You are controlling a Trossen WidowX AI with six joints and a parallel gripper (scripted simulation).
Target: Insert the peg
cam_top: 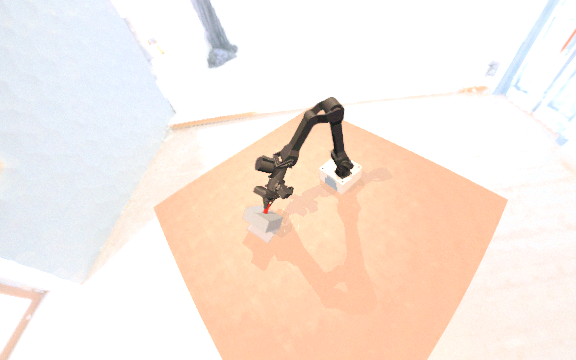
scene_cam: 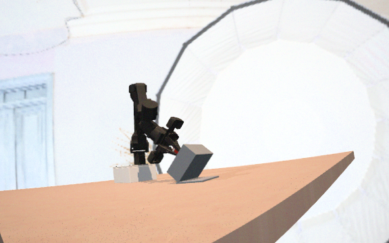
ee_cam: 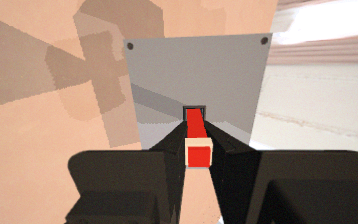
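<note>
Right now the peg is 10 mm behind my gripper tip and 10 mm above it. The rest, counted from my gripper tip: thin grey foot plate (90 mm below, 50 mm ahead, 20 mm to the left); then grey sloped panel (30 mm below, 30 mm ahead, 20 mm to the left).
</note>
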